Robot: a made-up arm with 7 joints.
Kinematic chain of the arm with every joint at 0, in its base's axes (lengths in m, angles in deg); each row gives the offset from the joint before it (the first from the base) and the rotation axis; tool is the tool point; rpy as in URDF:
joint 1: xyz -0.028 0.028 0.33 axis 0 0.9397 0.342
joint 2: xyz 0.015 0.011 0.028 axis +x
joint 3: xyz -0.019 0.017 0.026 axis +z
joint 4: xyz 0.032 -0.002 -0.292 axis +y
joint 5: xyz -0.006 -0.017 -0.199 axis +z
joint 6: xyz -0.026 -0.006 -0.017 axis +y
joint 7: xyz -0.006 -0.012 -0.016 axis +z
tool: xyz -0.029 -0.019 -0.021 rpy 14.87 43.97 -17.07
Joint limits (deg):
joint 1: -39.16..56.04
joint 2: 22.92..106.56
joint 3: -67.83..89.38
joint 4: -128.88..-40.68
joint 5: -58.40..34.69
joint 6: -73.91..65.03
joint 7: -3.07..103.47
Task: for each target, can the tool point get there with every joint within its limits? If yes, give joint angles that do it. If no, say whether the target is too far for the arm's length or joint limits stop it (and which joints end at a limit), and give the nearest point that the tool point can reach.
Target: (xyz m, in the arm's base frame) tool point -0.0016 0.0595 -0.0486
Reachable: yes | joints 19.19 36.67 -42.35 -95.72 4.26 39.66 31.25
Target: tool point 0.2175 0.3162 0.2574
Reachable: yes | joints 3.53 39.87 39.92 -108.96 -11.60 24.36 63.99
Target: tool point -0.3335 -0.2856 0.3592
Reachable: no: joint limits stop it (at a limit: joint 1, joint 2, joint 3, joint 5, joint 6) | nearest point -0.1672 -0.1340 0.1833 | short by 0.286 m
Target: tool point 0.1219 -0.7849 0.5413
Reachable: no: too far | nearest point 0.1339 -0.1429 0.2714 | short by 0.697 m
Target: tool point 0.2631 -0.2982 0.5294
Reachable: no: joint limits stop it (at a limit: joint 1, joint 2, joint 4, joint 7) | nearest point 0.2033 -0.0867 0.3502 | short by 0.284 m
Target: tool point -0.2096 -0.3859 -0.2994
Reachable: no: too far | nearest point -0.1571 -0.0831 -0.0508 | short by 0.395 m
